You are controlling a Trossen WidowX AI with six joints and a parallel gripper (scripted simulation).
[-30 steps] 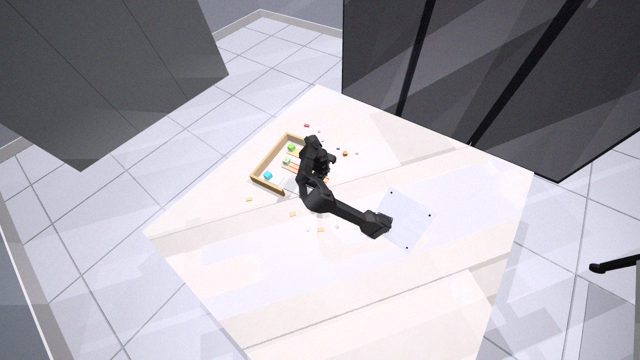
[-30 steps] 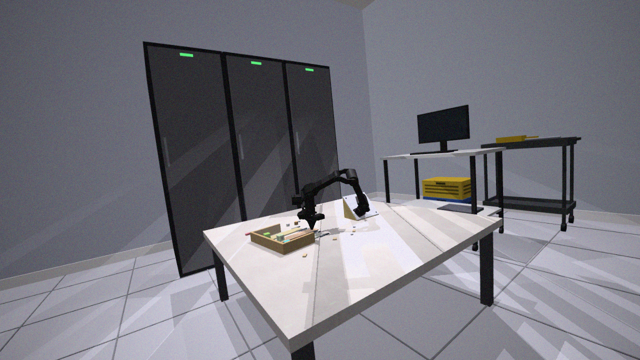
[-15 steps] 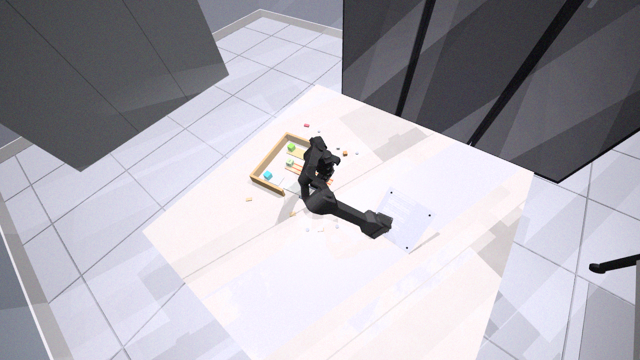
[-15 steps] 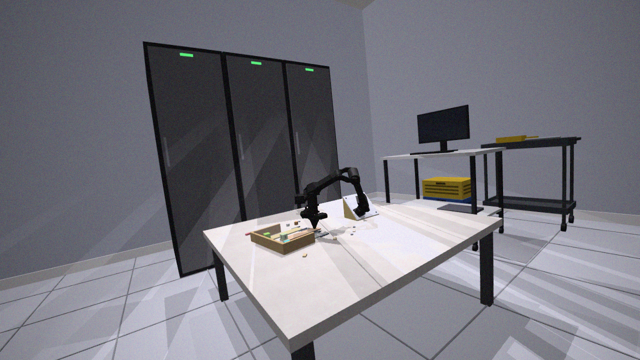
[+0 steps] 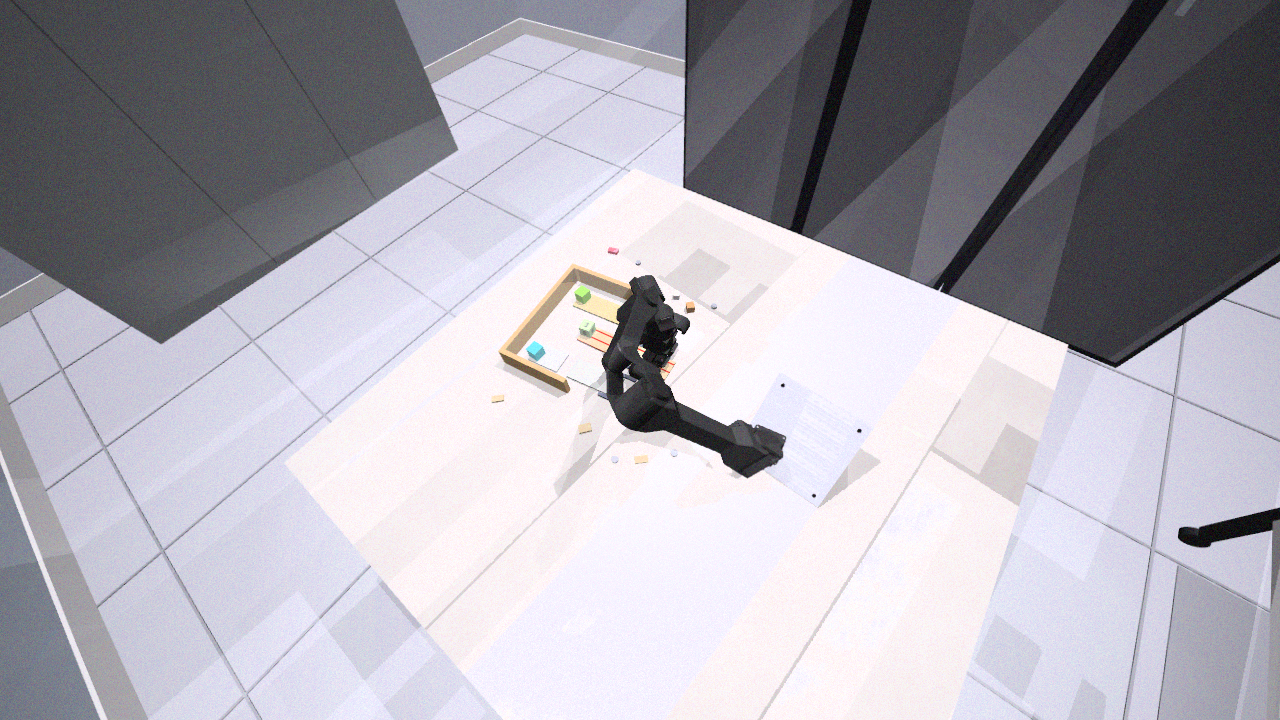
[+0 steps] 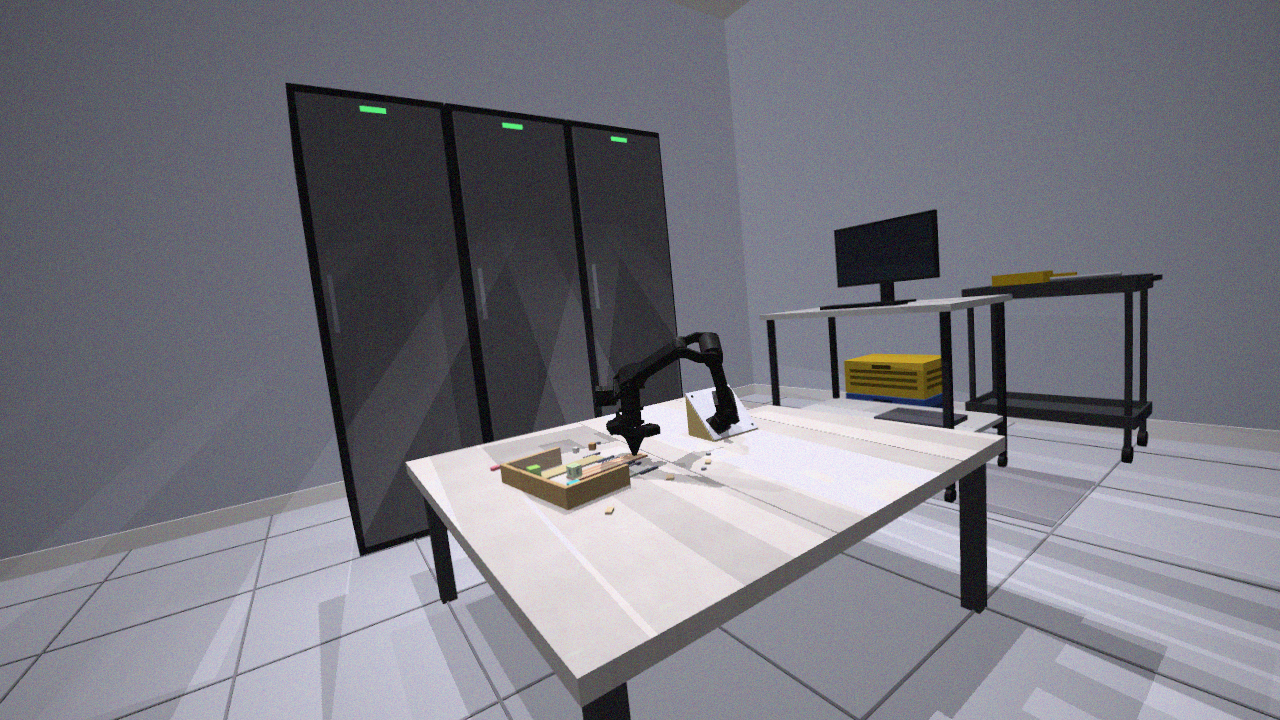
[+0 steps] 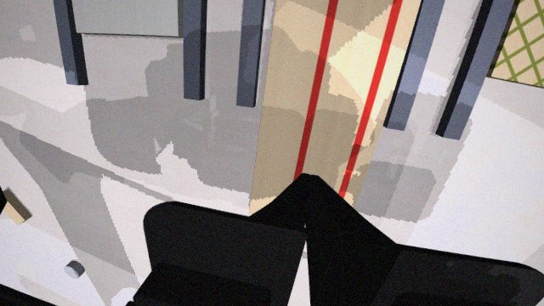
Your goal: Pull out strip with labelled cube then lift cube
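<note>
The green labelled cube is 21 cm ahead of my gripper tip and 2 cm above it.
</note>
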